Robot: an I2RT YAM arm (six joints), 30 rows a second.
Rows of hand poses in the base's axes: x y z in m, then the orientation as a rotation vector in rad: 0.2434, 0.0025, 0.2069, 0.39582, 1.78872, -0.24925; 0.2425, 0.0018, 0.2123, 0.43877, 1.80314, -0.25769; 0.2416, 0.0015, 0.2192, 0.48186, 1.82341, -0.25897; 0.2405, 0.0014, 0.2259, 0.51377, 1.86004, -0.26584; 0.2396, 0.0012, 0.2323, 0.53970, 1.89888, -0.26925; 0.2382, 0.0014, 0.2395, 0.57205, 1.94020, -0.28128; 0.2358, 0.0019, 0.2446, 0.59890, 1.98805, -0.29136; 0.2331, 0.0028, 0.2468, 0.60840, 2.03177, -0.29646; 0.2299, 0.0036, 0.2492, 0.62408, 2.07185, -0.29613; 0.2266, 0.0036, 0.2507, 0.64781, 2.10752, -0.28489; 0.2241, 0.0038, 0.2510, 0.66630, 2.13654, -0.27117; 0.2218, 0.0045, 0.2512, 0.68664, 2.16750, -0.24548; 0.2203, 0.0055, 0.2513, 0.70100, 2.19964, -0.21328; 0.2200, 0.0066, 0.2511, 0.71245, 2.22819, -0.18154; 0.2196, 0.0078, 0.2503, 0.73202, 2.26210, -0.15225; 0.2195, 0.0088, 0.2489, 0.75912, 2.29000, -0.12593; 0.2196, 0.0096, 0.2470, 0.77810, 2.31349, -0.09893; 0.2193, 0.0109, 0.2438, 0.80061, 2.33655, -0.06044; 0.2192, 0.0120, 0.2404, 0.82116, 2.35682, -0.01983
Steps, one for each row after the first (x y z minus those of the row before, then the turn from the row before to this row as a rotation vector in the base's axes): -0.0009, -0.0007, 0.0054, 0.02053, 0.01625, -0.03239; -0.0009, -0.0003, 0.0069, 0.02640, 0.02070, -0.02801; -0.0011, -0.0001, 0.0067, 0.02030, 0.03773, -0.02117; -0.0009, -0.0002, 0.0064, 0.01988, 0.03890, -0.01493; -0.0014, 0.0002, 0.0072, 0.01794, 0.04393, -0.02291; -0.0024, 0.0005, 0.0051, 0.01815, 0.04941, -0.01714; -0.0027, 0.0009, 0.0022, 0.01234, 0.04313, -0.00330; -0.0032, 0.0008, 0.0024, 0.01765, 0.03858, -0.00595; -0.0033, 0.0000, 0.0015, 0.02695, 0.03202, -0.00798; -0.0025, 0.0002, 0.0003, 0.02445, 0.02482, -0.00422; -0.0023, 0.0007, 0.0002, 0.03345, 0.02363, -0.00108; -0.0015, 0.0010, 0.0001, 0.03553, 0.02260, 0.00542; -0.0003, 0.0011, -0.0002, 0.03296, 0.01944, 0.00661; -0.0004, 0.0012, -0.0008, 0.03545, 0.02669, 0.00094; -0.0001, 0.0010, -0.0014, 0.03433, 0.02354, -0.00631; 0.0001, 0.0008, -0.0019, 0.03064, 0.01821, -0.00128; -0.0003, 0.0013, -0.0032, 0.03928, 0.01602, -0.00080; -0.0001, 0.0011, -0.0034, 0.03918, 0.01314, 0.00047
